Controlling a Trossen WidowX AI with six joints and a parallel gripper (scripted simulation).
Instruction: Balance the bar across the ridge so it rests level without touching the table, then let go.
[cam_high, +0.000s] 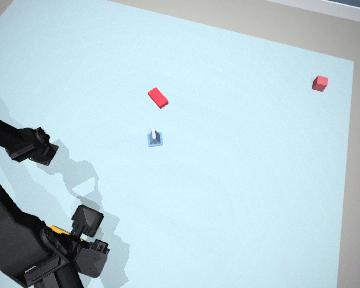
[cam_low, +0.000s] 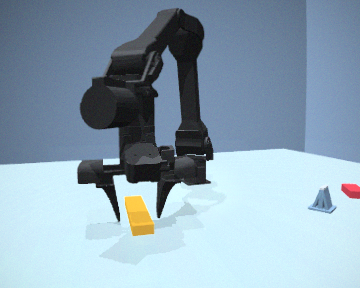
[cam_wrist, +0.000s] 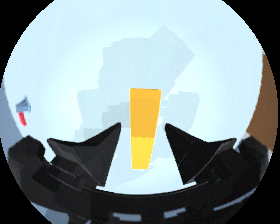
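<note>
Right now my gripper tip is 60 mm short of the ridge, 340 mm to the right of it and 40 mm below it. From my gripper tip the other things lie so: flat red block: 20 mm ahead, 480 mm to the left; then orange bar: 30 mm behind; then small red cube: 510 mm ahead, 700 mm to the left, 10 mm above.
</note>
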